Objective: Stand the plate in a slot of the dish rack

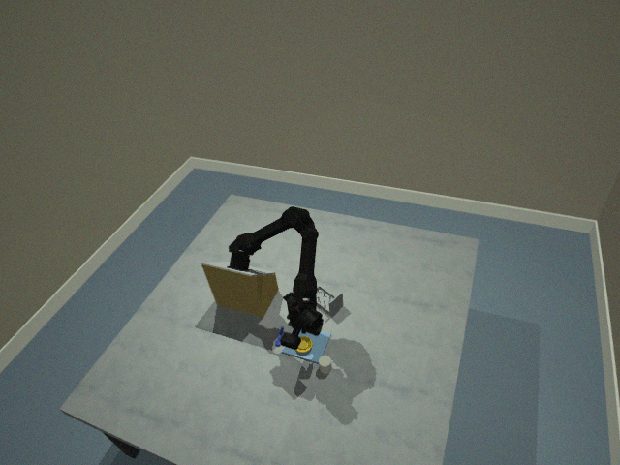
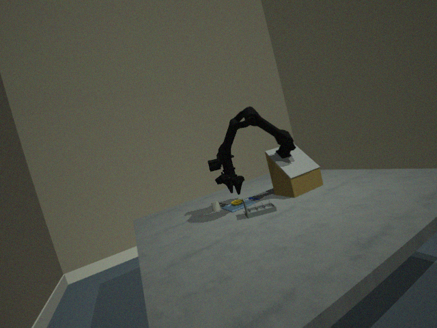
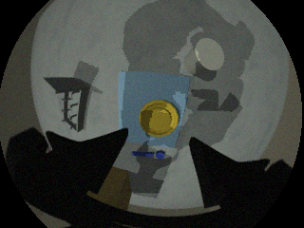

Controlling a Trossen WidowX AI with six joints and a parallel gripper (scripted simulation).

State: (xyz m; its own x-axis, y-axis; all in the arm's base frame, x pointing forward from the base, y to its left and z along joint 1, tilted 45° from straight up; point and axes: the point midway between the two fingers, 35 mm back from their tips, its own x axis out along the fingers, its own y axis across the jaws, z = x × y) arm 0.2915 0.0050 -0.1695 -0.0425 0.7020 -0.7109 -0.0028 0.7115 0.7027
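Now: the yellow plate 50 mm below my gripper tip. The rest, counted from my gripper tip: white cup (110 mm ahead, 50 mm to the right, 40 mm below); then light blue mat (60 mm below, 20 mm to the left, 10 mm ahead); then blue utensil (100 mm behind, 60 mm below, 10 mm to the left).
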